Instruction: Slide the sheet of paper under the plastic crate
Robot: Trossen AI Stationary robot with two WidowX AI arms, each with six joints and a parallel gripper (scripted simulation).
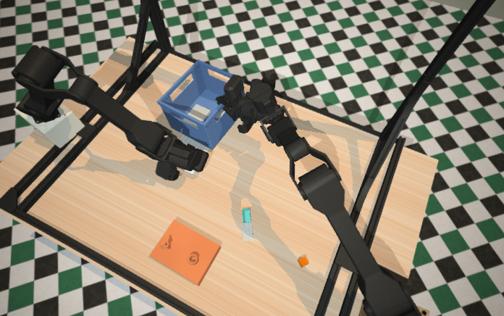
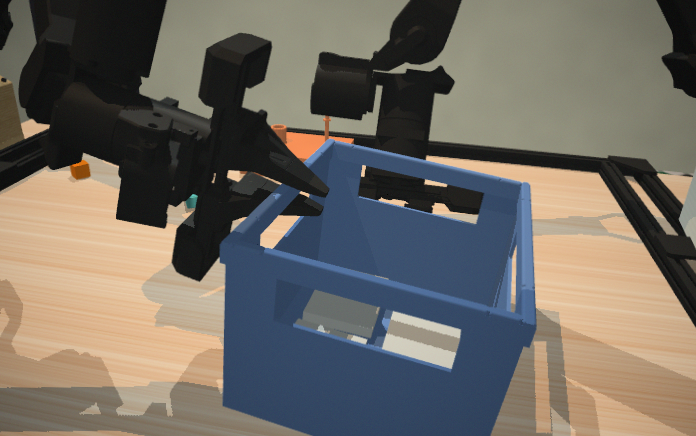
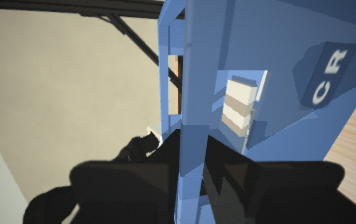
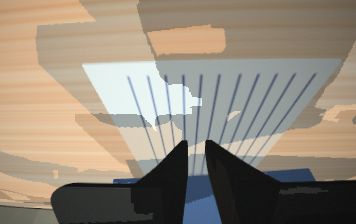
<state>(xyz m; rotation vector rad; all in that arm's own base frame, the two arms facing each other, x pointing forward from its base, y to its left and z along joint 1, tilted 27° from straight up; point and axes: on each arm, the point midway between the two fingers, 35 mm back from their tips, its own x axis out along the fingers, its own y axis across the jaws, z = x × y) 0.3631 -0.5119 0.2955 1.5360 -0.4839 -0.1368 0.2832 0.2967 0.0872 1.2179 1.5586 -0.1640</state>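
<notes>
Right now the paper is 3 cm below my right hand and 3 cm behind it. From my right hand the other things lie so: blue plastic crate (16 cm behind, 4 cm above, 3 cm to the right).
</notes>
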